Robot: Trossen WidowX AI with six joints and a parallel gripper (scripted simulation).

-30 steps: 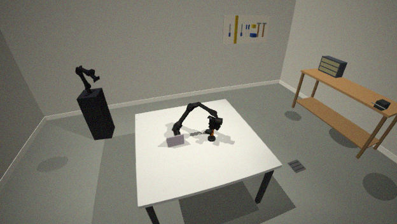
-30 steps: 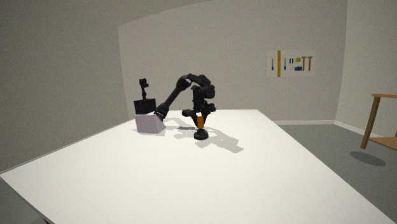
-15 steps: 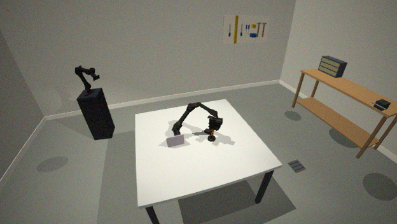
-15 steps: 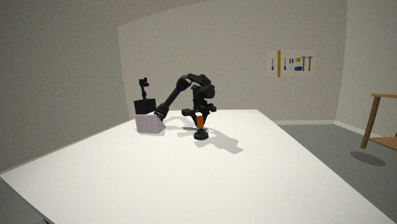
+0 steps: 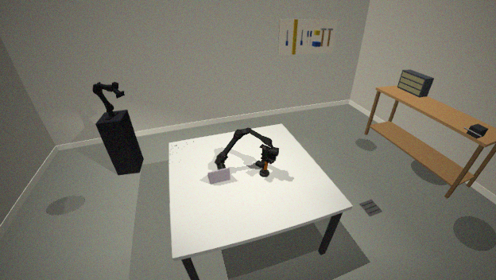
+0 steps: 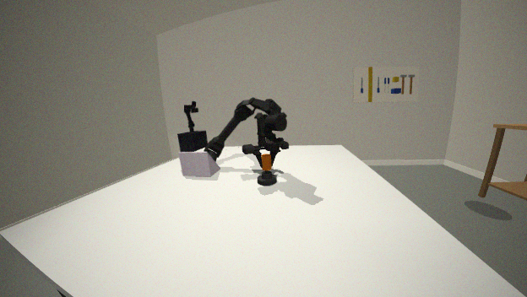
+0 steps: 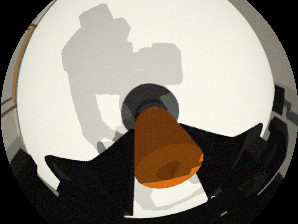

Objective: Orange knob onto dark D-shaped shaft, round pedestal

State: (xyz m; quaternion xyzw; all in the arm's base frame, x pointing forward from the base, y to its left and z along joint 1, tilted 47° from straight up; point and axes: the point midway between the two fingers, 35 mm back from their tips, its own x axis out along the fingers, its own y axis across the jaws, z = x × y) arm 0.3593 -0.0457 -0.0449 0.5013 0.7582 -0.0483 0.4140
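Now: the dark round pedestal 4 cm below my gripper tip. From my gripper tip the other things lie so: orange knob 2 cm above.
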